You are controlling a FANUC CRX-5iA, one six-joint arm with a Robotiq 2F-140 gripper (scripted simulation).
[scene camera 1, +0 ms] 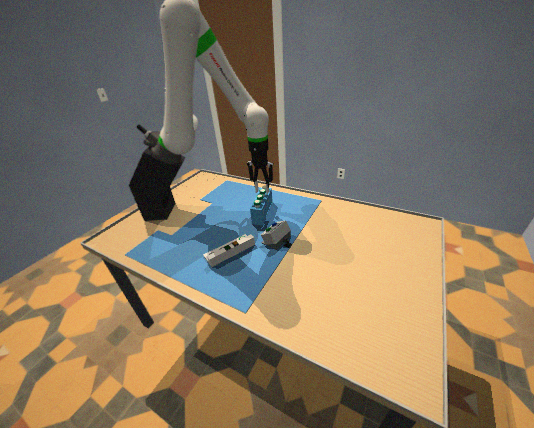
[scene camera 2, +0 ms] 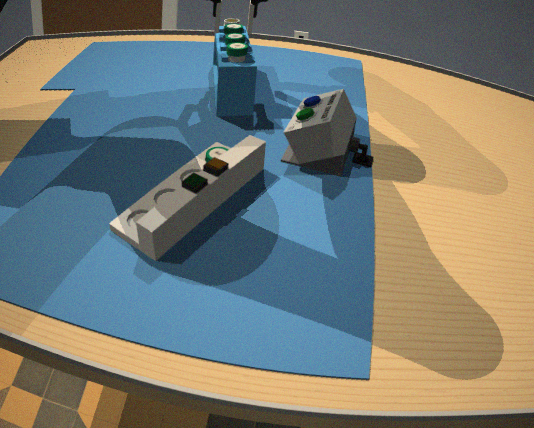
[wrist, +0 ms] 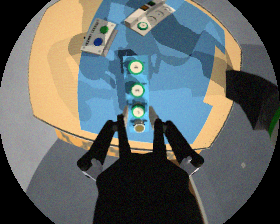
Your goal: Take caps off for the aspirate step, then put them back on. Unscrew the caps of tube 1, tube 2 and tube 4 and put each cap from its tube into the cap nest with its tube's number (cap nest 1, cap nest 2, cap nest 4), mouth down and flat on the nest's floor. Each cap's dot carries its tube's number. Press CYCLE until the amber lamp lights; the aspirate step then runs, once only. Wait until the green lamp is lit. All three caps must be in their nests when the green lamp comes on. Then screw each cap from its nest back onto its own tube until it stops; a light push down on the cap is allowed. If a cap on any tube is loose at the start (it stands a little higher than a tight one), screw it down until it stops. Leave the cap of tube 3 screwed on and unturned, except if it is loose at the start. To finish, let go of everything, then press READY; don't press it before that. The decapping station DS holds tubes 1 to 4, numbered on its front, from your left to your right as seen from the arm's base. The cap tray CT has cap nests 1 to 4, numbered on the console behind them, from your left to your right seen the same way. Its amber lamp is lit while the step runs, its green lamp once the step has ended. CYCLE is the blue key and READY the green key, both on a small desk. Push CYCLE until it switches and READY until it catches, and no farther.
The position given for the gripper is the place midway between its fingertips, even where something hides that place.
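Gripper (wrist: 138, 110), visible. Grey key desk (wrist: 94, 32), visible.
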